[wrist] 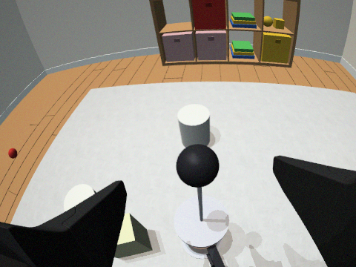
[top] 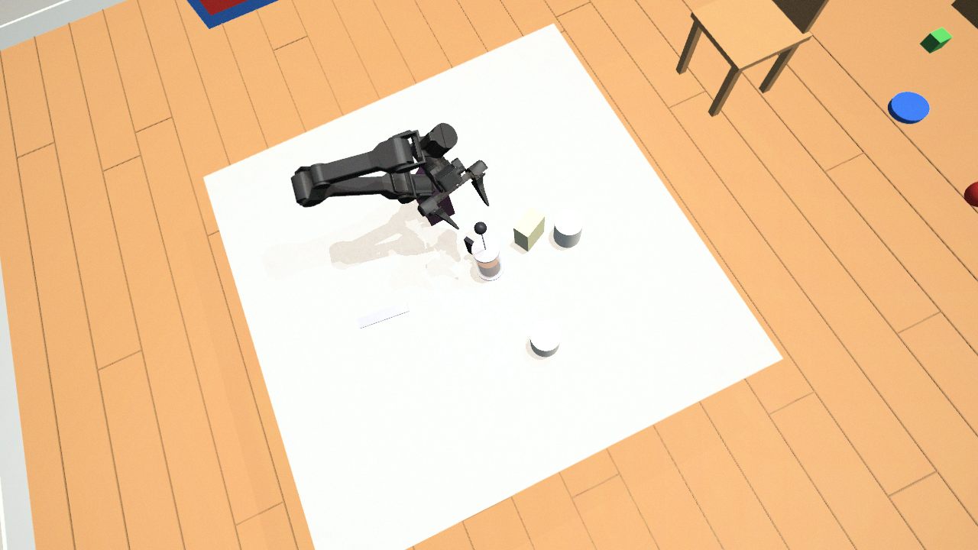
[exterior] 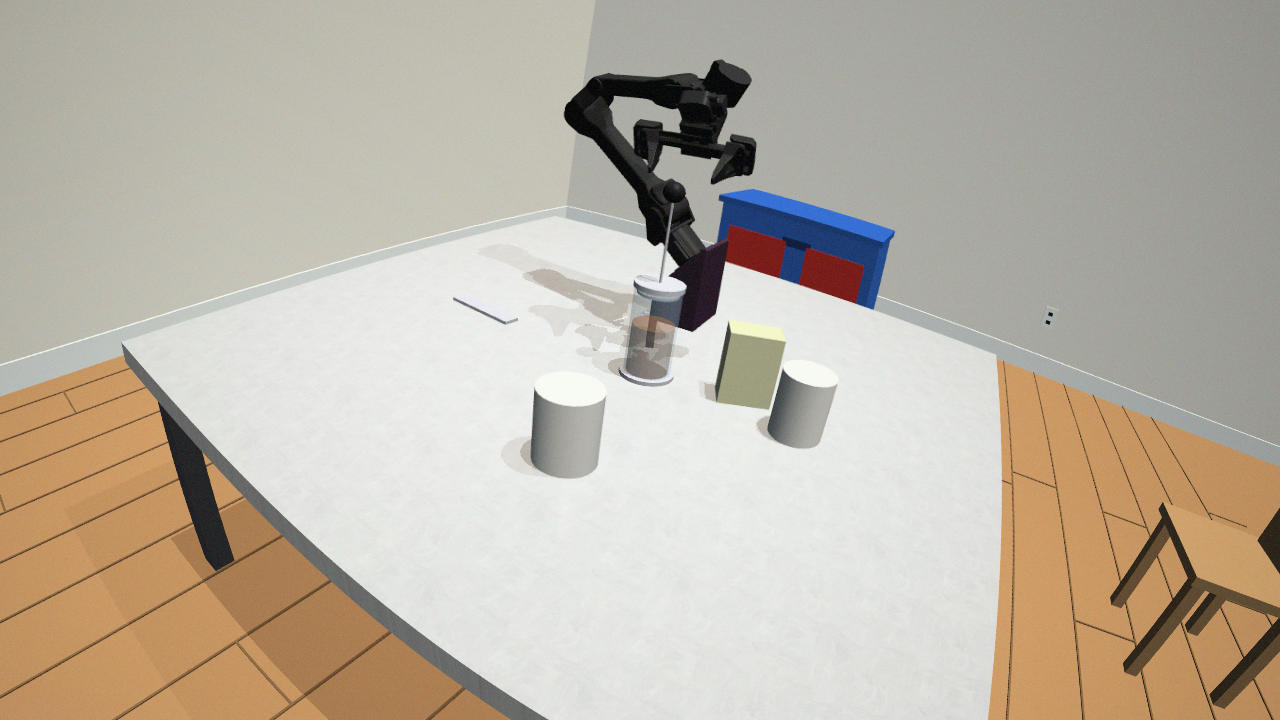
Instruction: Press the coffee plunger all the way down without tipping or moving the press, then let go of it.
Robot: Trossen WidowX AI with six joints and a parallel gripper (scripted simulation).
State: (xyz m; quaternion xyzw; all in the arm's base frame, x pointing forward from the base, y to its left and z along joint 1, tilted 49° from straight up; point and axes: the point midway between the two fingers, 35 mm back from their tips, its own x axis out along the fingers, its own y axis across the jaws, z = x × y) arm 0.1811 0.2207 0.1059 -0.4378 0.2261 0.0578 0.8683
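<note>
Now: gripper tip 160 mm above the glass coffee press and 10 mm short of it. From my gripper tip the other things lie so: pale yellow box 250 mm below, 150 mm to the left, 20 mm behind.
</note>
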